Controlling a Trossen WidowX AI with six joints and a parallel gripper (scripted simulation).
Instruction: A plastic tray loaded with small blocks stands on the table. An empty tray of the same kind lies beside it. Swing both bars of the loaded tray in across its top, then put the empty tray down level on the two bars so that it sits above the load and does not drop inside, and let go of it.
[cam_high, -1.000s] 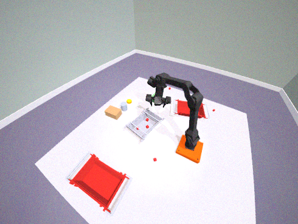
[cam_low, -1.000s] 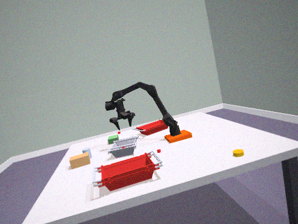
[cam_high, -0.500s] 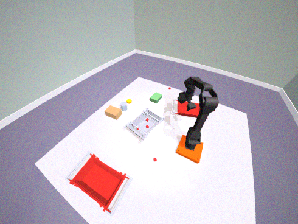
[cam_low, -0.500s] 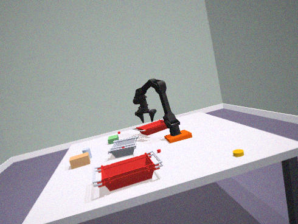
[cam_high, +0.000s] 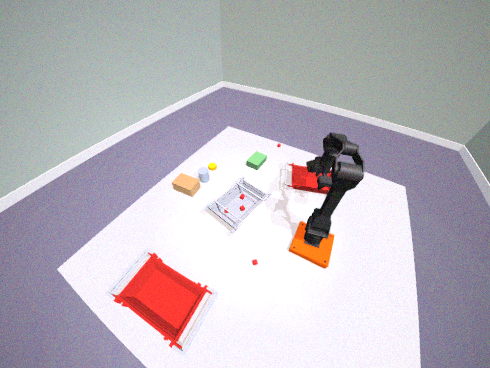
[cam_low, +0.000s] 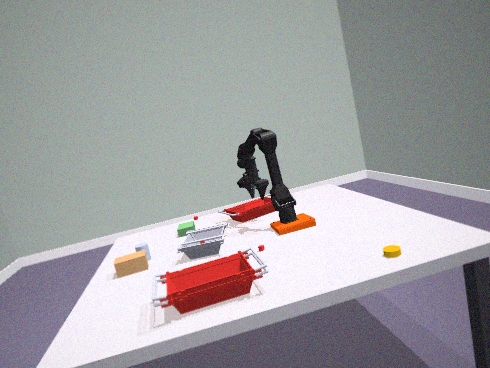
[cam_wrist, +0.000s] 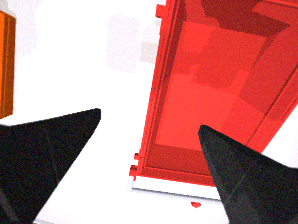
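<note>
The red tray lies 80 mm to the right of my gripper tip, 50 mm below it and 10 mm ahead of it. Round my gripper tip: grey cylinder 590 mm ahead, 120 mm to the left, 60 mm below; green block 360 mm ahead, 140 mm to the right, 70 mm below; small red cube 460 mm to the left, 180 mm ahead, 90 mm below.
</note>
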